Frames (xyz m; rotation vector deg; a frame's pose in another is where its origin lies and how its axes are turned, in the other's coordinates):
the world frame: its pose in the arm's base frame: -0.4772 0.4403 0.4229 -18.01 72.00 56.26
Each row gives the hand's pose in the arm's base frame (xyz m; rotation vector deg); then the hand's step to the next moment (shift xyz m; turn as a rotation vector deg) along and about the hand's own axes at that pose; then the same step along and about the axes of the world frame.
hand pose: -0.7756 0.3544 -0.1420 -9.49 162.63 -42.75
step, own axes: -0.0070 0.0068 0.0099 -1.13 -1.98 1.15
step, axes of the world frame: 0.0104 -0.0084 0.0037 -1.12 -2.26 -0.41
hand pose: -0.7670 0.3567 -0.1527 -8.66 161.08 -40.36
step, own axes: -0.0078 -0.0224 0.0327 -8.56 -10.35 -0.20
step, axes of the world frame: -0.0010 -0.0366 -0.0171 -9.67 -8.94 2.62
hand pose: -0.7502 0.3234 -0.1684 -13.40 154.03 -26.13
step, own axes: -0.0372 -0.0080 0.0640 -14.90 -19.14 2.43
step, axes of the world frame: 0.0267 -0.0679 0.0149 -15.87 -18.17 3.47
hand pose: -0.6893 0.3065 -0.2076 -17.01 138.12 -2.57
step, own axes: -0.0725 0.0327 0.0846 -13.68 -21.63 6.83
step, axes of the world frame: 0.0404 -0.0535 0.0948 -13.59 -22.64 2.11
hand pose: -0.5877 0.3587 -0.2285 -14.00 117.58 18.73
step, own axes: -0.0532 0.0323 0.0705 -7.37 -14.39 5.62
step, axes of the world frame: 0.0073 -0.0184 0.0919 -7.10 -15.54 0.98
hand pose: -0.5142 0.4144 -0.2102 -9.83 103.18 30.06
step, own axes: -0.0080 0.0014 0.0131 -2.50 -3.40 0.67
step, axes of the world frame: -0.0023 -0.0053 0.0143 -2.61 -3.38 0.01
